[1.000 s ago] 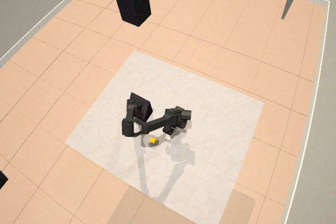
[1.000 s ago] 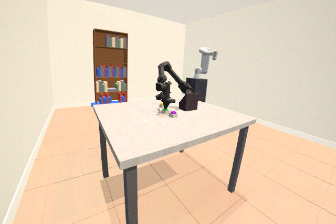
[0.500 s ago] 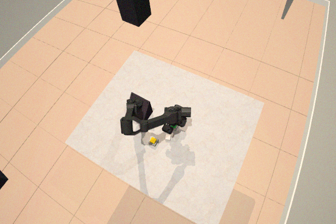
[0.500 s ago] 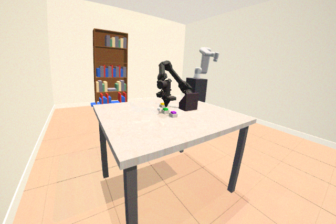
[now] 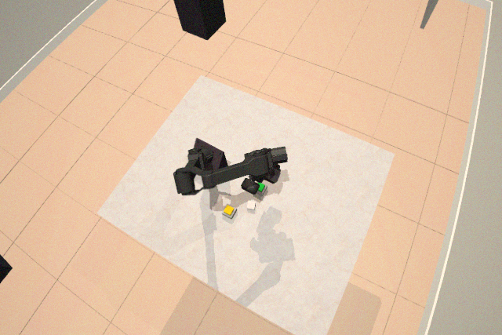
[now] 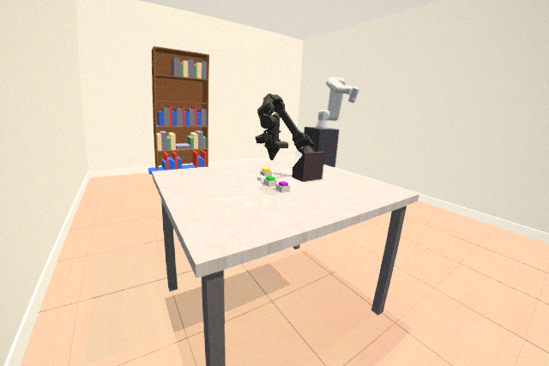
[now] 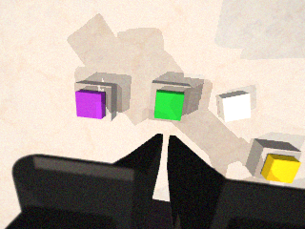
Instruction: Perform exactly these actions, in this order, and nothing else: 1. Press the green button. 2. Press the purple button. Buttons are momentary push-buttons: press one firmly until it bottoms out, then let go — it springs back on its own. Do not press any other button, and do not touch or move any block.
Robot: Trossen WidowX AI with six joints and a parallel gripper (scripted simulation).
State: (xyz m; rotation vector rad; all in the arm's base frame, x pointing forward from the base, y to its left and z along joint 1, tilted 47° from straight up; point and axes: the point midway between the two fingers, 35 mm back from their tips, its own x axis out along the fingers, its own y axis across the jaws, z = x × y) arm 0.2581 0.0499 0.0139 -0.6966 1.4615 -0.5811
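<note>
Now: gripper tip 20 mm past the purple button, 90 mm to the right of it and 90 mm above it. Round my gripper tip: green button: 90 mm below; yellow button: 60 mm behind, 160 mm to the right, 90 mm below; small white block: 10 mm ahead, 90 mm to the right, 120 mm below.
</note>
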